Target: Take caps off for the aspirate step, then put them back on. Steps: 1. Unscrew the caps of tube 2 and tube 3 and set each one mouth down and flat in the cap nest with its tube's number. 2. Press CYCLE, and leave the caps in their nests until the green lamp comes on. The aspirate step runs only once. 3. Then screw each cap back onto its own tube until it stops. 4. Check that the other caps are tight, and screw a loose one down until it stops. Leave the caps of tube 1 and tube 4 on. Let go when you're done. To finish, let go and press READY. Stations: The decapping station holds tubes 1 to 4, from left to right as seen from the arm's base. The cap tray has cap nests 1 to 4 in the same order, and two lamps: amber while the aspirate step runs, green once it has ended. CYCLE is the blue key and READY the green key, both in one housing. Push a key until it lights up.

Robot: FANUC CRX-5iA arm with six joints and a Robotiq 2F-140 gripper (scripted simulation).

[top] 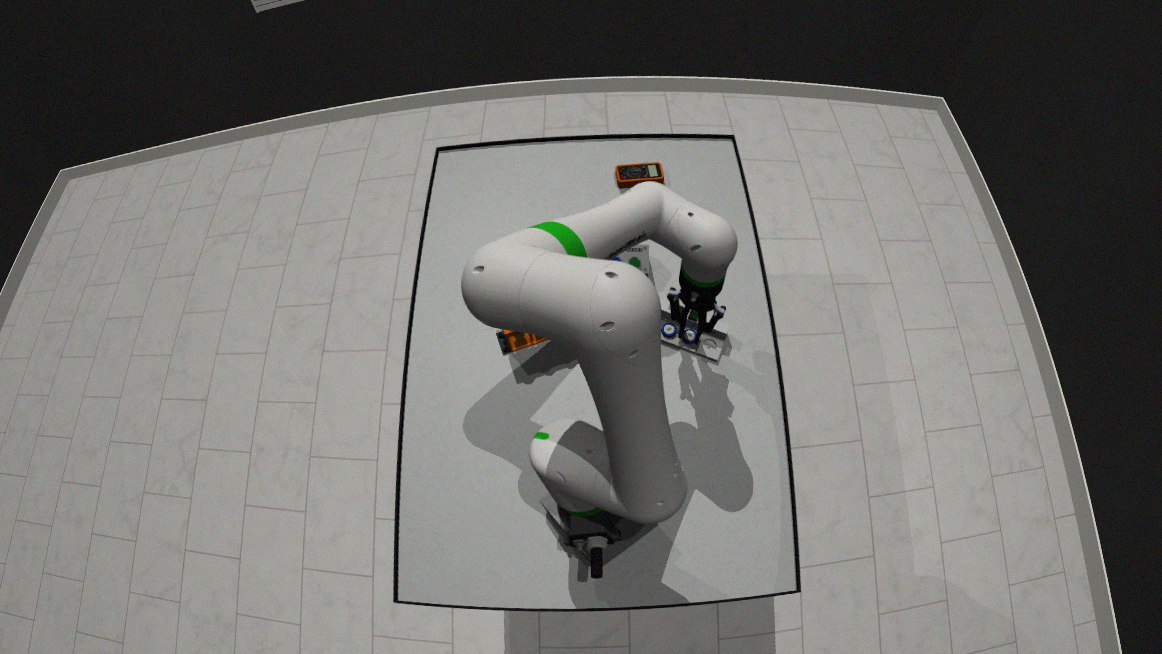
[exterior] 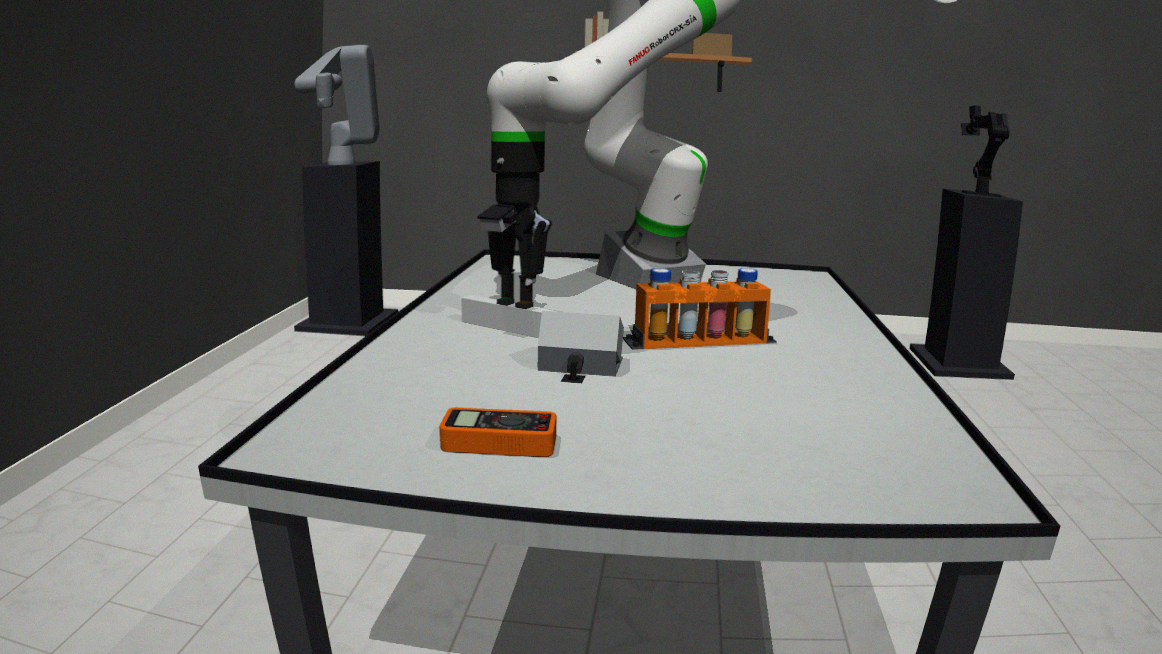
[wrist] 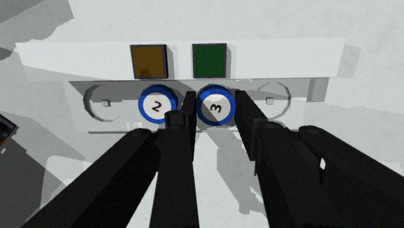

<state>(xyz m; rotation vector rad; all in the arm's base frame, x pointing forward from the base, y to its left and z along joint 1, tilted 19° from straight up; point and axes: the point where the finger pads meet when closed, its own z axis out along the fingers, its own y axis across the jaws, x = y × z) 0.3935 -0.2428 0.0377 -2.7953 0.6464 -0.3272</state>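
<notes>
Now: the blue key 18 cm ahead of my hand, 17 cm to the left of it and 1 cm above it. Round my hand: cap 3: 3 cm below; green key: 18 cm ahead, 12 cm to the left, 1 cm above; cap 2: 2 cm ahead, 5 cm to the left, 4 cm below.
</notes>
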